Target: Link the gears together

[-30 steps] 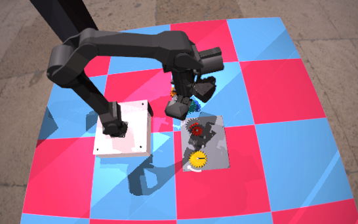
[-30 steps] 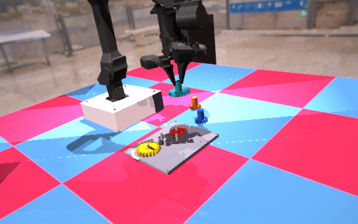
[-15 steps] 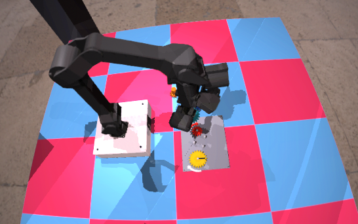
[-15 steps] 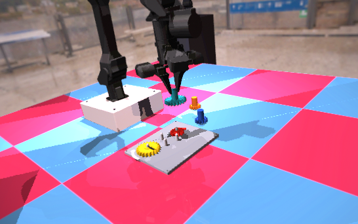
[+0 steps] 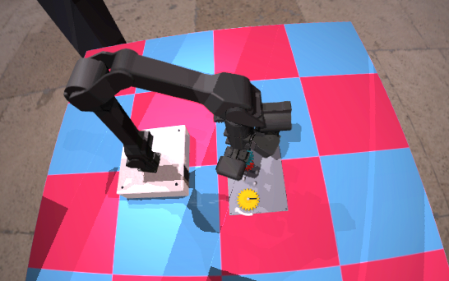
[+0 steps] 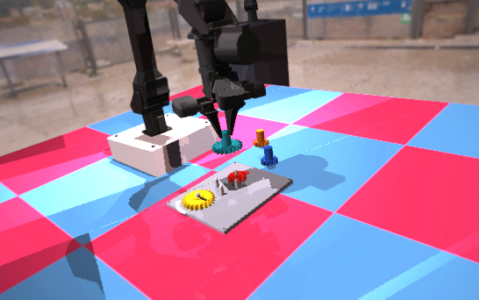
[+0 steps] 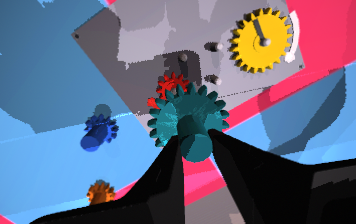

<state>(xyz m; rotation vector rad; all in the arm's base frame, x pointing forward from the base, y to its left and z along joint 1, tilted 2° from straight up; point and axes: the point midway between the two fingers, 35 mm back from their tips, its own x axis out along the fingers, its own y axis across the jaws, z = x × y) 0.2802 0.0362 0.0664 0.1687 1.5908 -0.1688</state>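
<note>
Right now the red gear is 1 cm ahead of my gripper tip, 1 cm to the left of it and 9 cm below it. The rest, counted from my gripper tip: teal gear: 1 cm below; yellow striped gear: 3 cm ahead, 10 cm to the right, 9 cm below; blue gear: 11 cm to the left, 9 cm below.
</note>
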